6 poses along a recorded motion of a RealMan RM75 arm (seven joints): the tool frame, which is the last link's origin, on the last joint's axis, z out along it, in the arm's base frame.
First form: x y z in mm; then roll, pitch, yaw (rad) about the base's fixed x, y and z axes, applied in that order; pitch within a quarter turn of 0, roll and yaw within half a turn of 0.
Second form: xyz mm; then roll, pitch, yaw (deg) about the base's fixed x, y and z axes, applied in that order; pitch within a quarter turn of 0, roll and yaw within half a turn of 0. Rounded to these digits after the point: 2 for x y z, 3 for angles.
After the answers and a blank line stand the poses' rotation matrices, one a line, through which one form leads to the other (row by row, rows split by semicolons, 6 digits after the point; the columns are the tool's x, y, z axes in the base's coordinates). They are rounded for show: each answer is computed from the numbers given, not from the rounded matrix.
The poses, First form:
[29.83 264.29 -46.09 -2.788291 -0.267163 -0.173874]
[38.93 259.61 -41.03 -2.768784 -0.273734 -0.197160]
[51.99 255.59 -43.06 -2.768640 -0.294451 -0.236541]
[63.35 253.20 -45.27 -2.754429 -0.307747 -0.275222]
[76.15 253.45 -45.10 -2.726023 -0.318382 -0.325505]
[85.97 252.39 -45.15 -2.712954 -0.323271 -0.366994]
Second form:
[29.83 264.29 -46.09 -159.757 -15.307 -9.962]
[38.93 259.61 -41.03 -158.640 -15.684 -11.296]
[51.99 255.59 -43.06 -158.631 -16.871 -13.553]
[63.35 253.20 -45.27 -157.817 -17.633 -15.769]
[76.15 253.45 -45.10 -156.190 -18.242 -18.650]
[85.97 252.39 -45.15 -155.441 -18.522 -21.027]

0.949981 -0.072349 0.303813; -0.166862 -0.939891 0.297930; 0.263996 -0.333723 -0.904950
0.944116 -0.085875 0.318229; -0.188592 -0.932553 0.307860; 0.270328 -0.350672 -0.896634
0.930314 -0.115432 0.348124; -0.224256 -0.930104 0.290887; 0.290215 -0.348685 -0.891176
0.917151 -0.141582 0.372542; -0.258993 -0.922215 0.287127; 0.302912 -0.359825 -0.882480
0.899872 -0.172831 0.400451; -0.303716 -0.907258 0.290929; 0.313030 -0.383422 -0.868907
0.885061 -0.203109 0.418825; -0.340225 -0.896342 0.284284; 0.317670 -0.394104 -0.862420

